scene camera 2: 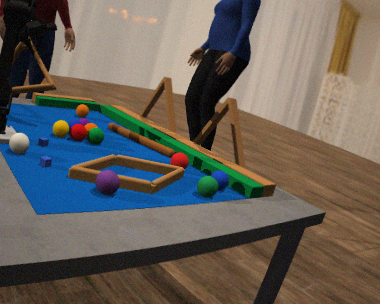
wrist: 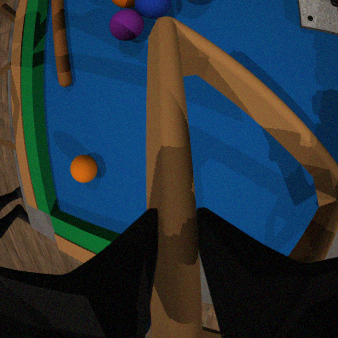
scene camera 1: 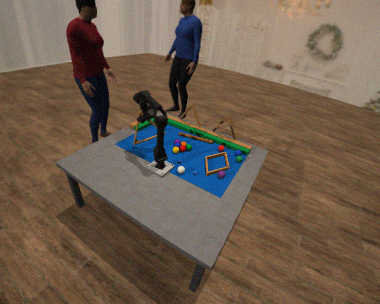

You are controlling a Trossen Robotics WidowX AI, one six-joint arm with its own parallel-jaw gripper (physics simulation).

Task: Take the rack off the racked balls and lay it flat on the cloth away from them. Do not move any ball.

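Seen in the pictures: gripper, fingertip midpoint: [scene camera 2: 36, 54] [wrist: 176, 216] [scene camera 1: 149, 120]; arm's base, origin of the base link: [scene camera 1: 160, 166].
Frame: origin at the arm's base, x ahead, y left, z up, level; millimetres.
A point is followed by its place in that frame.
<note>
The triangular wooden rack [scene camera 1: 146, 140] {x 132, y 198, z 94 mm} [scene camera 2: 42, 65] {x 224, y 162, z 197 mm} [wrist: 167, 115] {x 224, y 173, z 207 mm} is held tilted above the blue cloth [scene camera 1: 200, 182] {x -12, y -324, z -14 mm} [scene camera 2: 55, 195] {x -11, y -427, z -14 mm} [wrist: 115, 125] {x 429, y 183, z -14 mm}, towards its far left end in scene camera 1. My gripper [wrist: 176, 216] {x 218, y 218, z 228 mm} is shut on one side bar of the rack; its fingers are small and dark in the scene views. The grouped balls, with a red ball [scene camera 1: 183, 148] {x 267, y -76, z 30 mm} [scene camera 2: 78, 132] {x 270, y -85, z 20 mm} and a purple ball [wrist: 126, 25] {x 343, y 29, z 35 mm} among them, sit together on the cloth. In the wrist view the rack's far corner shows just below the blue ball [wrist: 152, 5] {x 296, y 10, z 33 mm} in the picture.
A loose orange ball [scene camera 2: 82, 110] {x 496, y 232, z 20 mm} [wrist: 83, 168] {x 491, y 249, z 32 mm} lies near the green cushion [scene camera 2: 150, 131] {x 623, y -70, z 21 mm} [wrist: 30, 100] {x 653, y 78, z 21 mm}. A wooden stick [scene camera 2: 140, 139] {x 529, y -118, z 4 mm} [wrist: 61, 45] {x 526, y -12, z 7 mm} lies along it. A four-sided wooden frame [scene camera 1: 217, 172] {x 144, y -410, z -5 mm} [scene camera 2: 168, 180] {x 321, y -455, z 2 mm}, a white ball [scene camera 1: 181, 170] {x -1, y -169, z 27 mm} [scene camera 2: 19, 143] {x 9, y -183, z 21 mm} and small blue cubes are also there.
</note>
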